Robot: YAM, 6 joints.
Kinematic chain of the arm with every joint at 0, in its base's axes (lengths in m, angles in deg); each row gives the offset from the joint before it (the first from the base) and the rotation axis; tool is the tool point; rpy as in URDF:
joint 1: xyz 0 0 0.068 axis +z
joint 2: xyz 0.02 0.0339 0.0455 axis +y
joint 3: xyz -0.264 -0.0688 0 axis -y
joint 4: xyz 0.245 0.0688 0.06 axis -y
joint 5: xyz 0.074 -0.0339 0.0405 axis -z
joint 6: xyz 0.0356 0 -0.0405 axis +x
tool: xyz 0 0 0 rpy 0 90 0
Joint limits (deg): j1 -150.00..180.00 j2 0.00..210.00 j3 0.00..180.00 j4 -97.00..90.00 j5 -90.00..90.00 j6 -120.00..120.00
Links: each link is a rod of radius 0.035 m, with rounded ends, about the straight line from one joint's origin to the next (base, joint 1, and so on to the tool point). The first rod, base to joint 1, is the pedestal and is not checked.
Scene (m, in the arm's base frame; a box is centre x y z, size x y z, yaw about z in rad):
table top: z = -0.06
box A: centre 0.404 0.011 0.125 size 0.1 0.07 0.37 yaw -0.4
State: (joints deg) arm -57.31 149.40 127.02 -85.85 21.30 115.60
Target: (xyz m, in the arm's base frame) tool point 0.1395 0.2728 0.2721
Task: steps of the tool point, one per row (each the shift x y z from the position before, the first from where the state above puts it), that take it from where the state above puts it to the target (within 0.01 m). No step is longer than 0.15 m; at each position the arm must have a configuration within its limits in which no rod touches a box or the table.
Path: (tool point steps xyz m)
1: 0.0742 0.0671 0.0797
2: 0.0447 0.0878 0.0766
3: 0.0101 0.0957 0.0711
4: -0.0248 0.0898 0.0631
5: -0.0545 0.0712 0.0532
6: 0.0022 0.0797 -0.0446
7: -0.0273 0.0768 -0.0458
8: -0.0532 0.0623 -0.0457
9: -0.0711 0.0391 -0.0438

